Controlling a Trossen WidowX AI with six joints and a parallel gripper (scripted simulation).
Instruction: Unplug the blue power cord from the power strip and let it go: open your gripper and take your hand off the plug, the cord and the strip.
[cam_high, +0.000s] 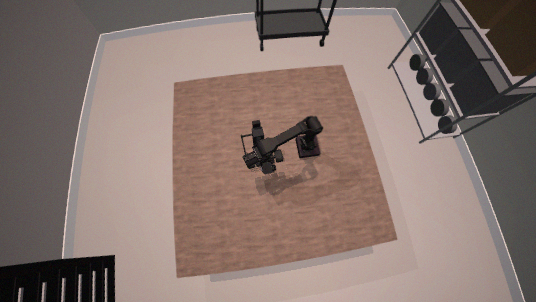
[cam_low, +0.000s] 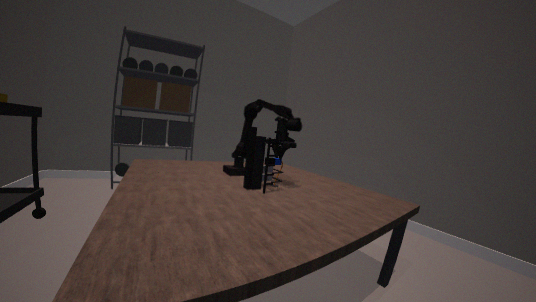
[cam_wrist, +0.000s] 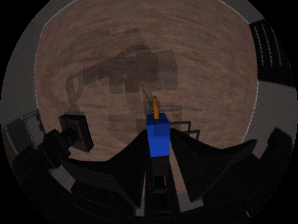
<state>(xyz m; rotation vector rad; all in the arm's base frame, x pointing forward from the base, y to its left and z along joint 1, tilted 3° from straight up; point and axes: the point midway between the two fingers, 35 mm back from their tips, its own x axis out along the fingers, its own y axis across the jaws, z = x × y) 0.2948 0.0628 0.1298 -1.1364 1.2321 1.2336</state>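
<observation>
Now: gripper tip 30 mm to the left of the blue plug.
</observation>
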